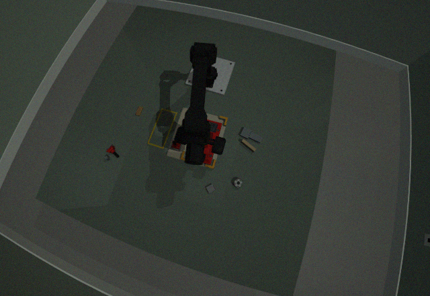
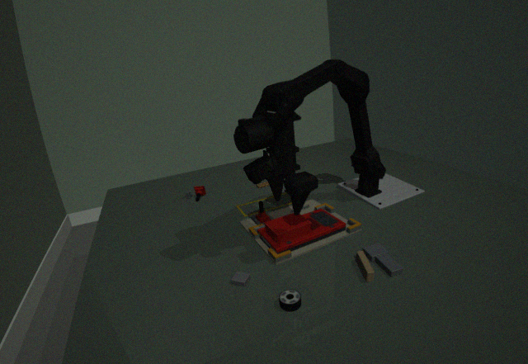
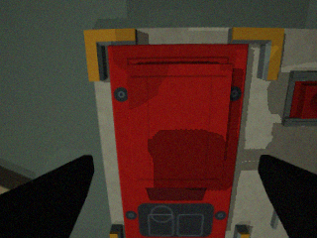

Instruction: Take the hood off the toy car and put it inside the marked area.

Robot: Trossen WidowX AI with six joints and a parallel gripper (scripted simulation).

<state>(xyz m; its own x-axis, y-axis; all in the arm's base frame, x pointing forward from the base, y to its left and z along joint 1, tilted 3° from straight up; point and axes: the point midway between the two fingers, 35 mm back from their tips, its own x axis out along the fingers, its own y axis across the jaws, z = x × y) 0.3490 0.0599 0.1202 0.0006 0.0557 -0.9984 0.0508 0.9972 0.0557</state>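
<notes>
Now: the red hood 50 mm below my gripper tip. From my gripper tip the other things lie so: tan block 120 mm behind, 370 mm to the right, 90 mm below.
</notes>
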